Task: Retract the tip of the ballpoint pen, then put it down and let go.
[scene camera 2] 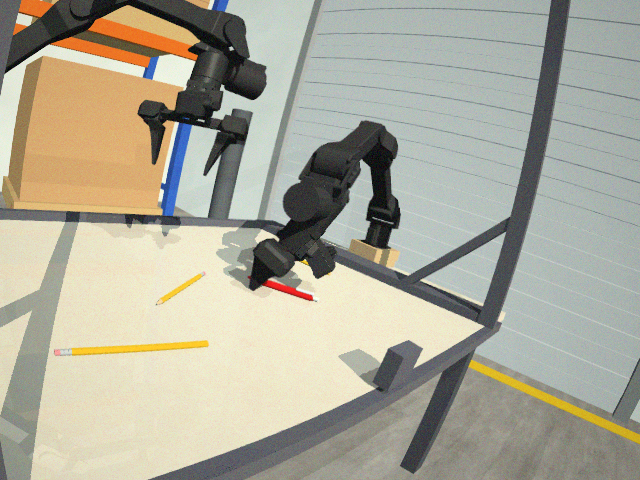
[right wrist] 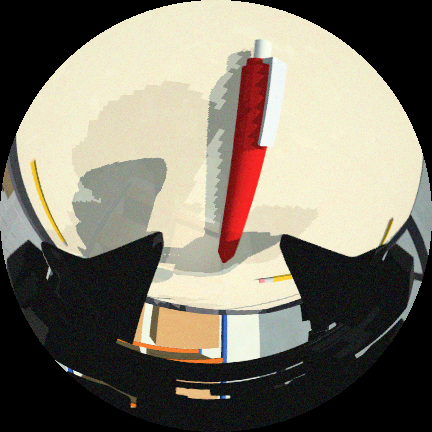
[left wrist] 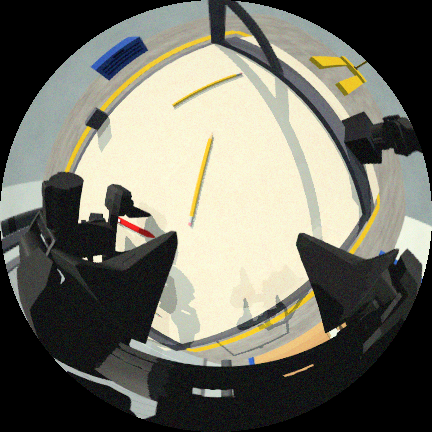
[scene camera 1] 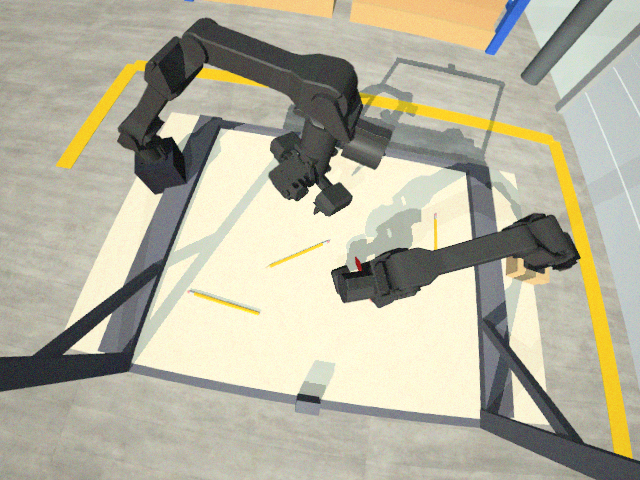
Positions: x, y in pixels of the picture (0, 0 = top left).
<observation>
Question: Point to a dark metal frame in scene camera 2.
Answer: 272, 450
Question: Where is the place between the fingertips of my left gripper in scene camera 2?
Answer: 178, 169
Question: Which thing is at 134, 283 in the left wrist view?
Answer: My left gripper.
</observation>
